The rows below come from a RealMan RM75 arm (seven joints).
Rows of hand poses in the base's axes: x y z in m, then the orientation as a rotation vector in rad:
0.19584, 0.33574, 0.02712, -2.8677, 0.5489, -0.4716
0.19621, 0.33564, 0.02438, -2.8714, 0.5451, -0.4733
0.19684, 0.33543, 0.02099, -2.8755, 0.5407, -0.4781
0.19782, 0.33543, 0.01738, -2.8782, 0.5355, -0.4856
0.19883, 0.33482, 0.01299, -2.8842, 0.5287, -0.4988
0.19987, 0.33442, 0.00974, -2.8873, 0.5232, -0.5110
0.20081, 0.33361, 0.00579, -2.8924, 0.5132, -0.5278
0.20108, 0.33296, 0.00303, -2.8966, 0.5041, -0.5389
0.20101, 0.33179, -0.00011, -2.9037, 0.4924, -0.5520
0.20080, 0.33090, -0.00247, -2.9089, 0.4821, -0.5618
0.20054, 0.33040, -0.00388, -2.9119, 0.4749, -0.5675
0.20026, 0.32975, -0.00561, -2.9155, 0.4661, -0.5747
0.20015, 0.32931, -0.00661, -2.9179, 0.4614, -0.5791
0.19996, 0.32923, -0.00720, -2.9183, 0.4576, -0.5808
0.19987, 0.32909, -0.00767, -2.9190, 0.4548, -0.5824
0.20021, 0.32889, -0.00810, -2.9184, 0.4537, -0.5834
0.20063, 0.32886, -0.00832, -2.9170, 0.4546, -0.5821
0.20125, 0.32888, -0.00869, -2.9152, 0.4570, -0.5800
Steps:
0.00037, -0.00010, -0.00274, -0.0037, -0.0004, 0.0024
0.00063, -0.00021, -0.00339, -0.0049, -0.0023, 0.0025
0.00098, 0.00000, -0.00361, -0.0043, -0.0044, 0.0028
0.00101, -0.00061, -0.00439, -0.0089, -0.0071, 0.0033
0.00104, -0.00040, -0.00325, -0.0060, -0.0072, 0.0026
0.00094, -0.00081, -0.00395, -0.0090, -0.0098, 0.0051
0.00027, -0.00065, -0.00276, -0.0067, -0.0064, 0.0050
-0.00007, -0.00117, -0.00314, -0.0100, -0.0070, 0.0064
-0.00021, -0.00089, -0.00236, -0.0074, -0.0053, 0.0058
-0.00026, -0.00050, -0.00141, -0.0043, -0.0032, 0.0042
-0.00028, -0.00065, -0.00173, -0.0052, -0.0040, 0.0051
-0.00011, -0.00044, -0.00100, -0.0034, -0.0024, 0.0026
-0.00019, -0.00008, -0.00059, -0.0008, -0.0012, 0.0024
-0.00009, -0.00014, -0.00047, -0.0011, -0.0010, 0.0017
0.00034, -0.00020, -0.00043, 0.0003, -0.0008, 0.0007
0.00042, -0.00003, -0.00022, 0.0017, 0.0005, -0.0004
0.00062, 0.00002, -0.00037, 0.0023, 0.0010, -0.0013

